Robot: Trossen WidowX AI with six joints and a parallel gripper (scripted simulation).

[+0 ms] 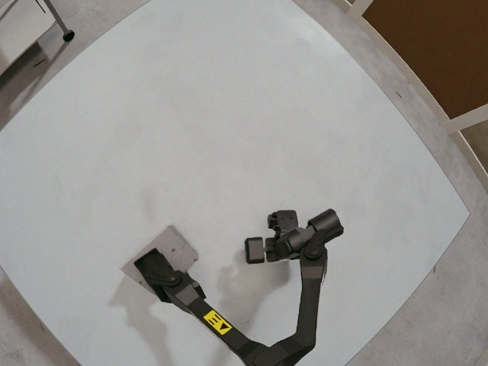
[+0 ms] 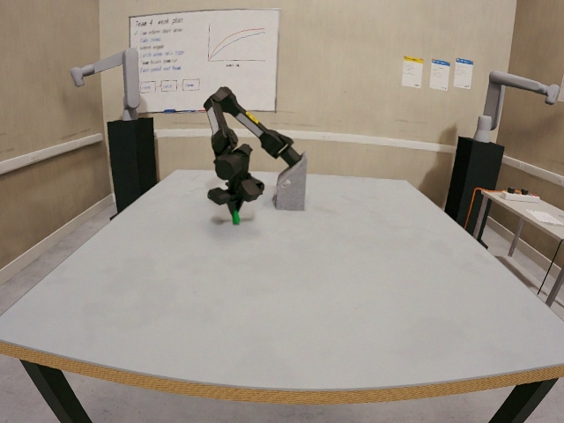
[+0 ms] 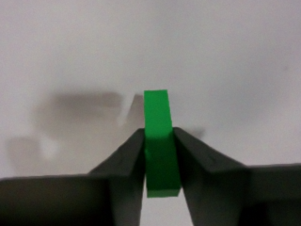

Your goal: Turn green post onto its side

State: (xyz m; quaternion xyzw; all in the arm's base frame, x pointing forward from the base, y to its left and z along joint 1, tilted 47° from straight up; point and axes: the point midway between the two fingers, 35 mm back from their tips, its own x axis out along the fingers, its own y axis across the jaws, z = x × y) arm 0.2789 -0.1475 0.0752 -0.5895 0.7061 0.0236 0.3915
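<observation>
Now: hand 30 mm above the green post.
</observation>
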